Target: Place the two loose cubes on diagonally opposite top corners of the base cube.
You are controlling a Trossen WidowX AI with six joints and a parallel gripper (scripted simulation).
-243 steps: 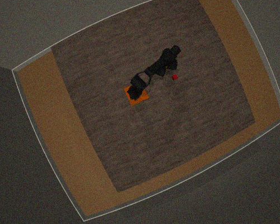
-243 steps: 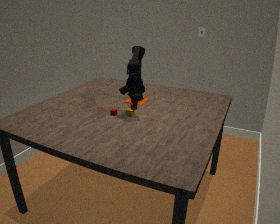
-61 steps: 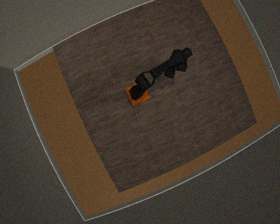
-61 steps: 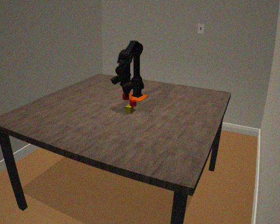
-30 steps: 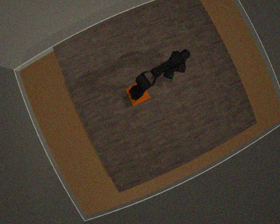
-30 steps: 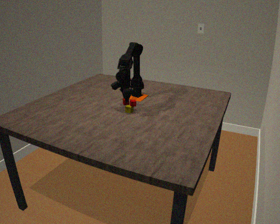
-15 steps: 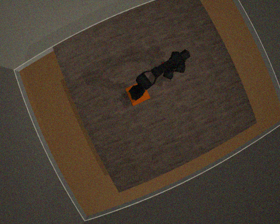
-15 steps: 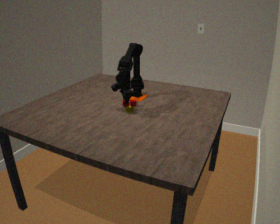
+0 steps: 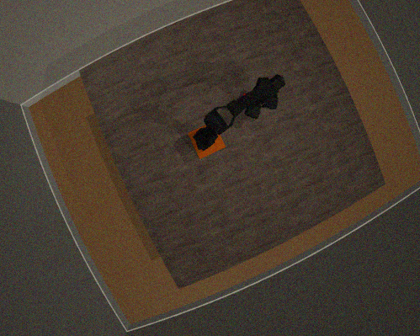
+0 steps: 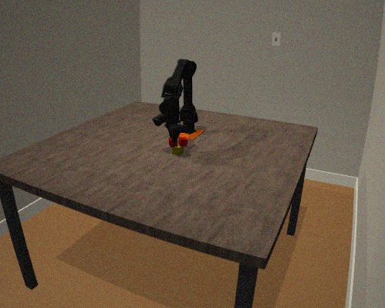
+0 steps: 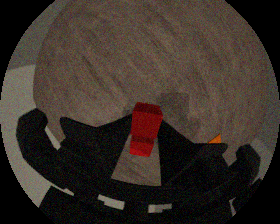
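My gripper tip is now 2 cm past the yellow cube, 1 cm to the right of it and 4 cm above it. Round my gripper tip: red cube: 4 cm behind, 3 cm to the left.
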